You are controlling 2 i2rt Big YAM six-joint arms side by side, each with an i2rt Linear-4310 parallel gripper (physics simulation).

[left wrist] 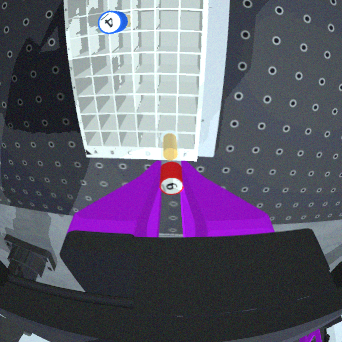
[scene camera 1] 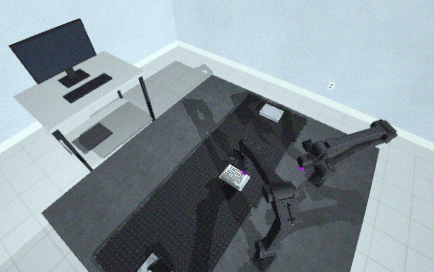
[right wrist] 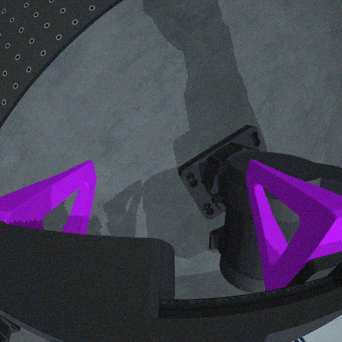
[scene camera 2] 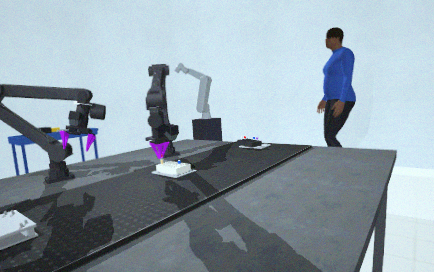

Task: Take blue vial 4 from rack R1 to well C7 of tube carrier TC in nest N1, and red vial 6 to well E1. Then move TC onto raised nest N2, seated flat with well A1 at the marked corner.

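Frame: origin at the left arm's base, x left, y down, z back, level; centimetres.
Seen in the pictures: left gripper, between the fingertips: (left wrist: 170, 169) (scene camera 1: 244, 173) (scene camera 2: 160, 158); right gripper, between the fingertips: (right wrist: 170, 168) (scene camera 2: 75, 150); left arm's base, origin of its link: (left wrist: 30, 250) (scene camera 1: 263, 257) (scene camera 2: 168, 155); right arm's base, origin of its link: (scene camera 1: 317, 178) (right wrist: 227, 170) (scene camera 2: 59, 179).
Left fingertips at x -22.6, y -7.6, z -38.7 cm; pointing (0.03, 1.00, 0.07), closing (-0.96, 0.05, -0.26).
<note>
Offsets run from my left fingertips to a thing's top centre. Level surfaces: height alone.
Tube carrier TC @(dx +3.7, dy +2.9, dz -4.1 cm) (scene camera 1: 231, 176) (scene camera 2: 171, 169) (left wrist: 142, 152) sits on nest N1 @(dx +3.7, dy +5.4, dz -4.2 cm) (left wrist: 214, 100). Blue vial 4 @(dx +5.2, dy +1.1, dz -7.2 cm) (scene camera 2: 179, 162) (left wrist: 112, 22) stands in TC, in well C7 by the left wrist view. My left gripper (scene camera 1: 244, 173) (scene camera 2: 160, 157) (left wrist: 170, 169) points down over TC's lettered edge, shut on red vial 6 @(dx +0.2, dy -1.9, dz -0.4 cm) (left wrist: 171, 181). The vial's tan lower end lines up with well E1; how deep it sits is unclear. My right gripper (scene camera 1: 302, 168) (scene camera 2: 76, 150) (right wrist: 170, 168) is open and empty, away from TC. Raised nest N2 @(dx -58.2, dy +2.2, dz -27.5 cm) (scene camera 1: 271, 113) (scene camera 2: 15, 227) carries nothing.
Rack R1 @(dx +66.1, dy +1.7, dz +12.9 cm) (scene camera 1: 161, 264) (scene camera 2: 249, 143) stands at the bottom of scene camera 1 and beyond TC in scene camera 2, with red and blue caps. The left arm (scene camera 1: 280, 192) reaches over the dark perforated mat @(dy +6.3 cm) (scene camera 1: 175, 200). The right arm (scene camera 1: 350, 142) is beside it.
</note>
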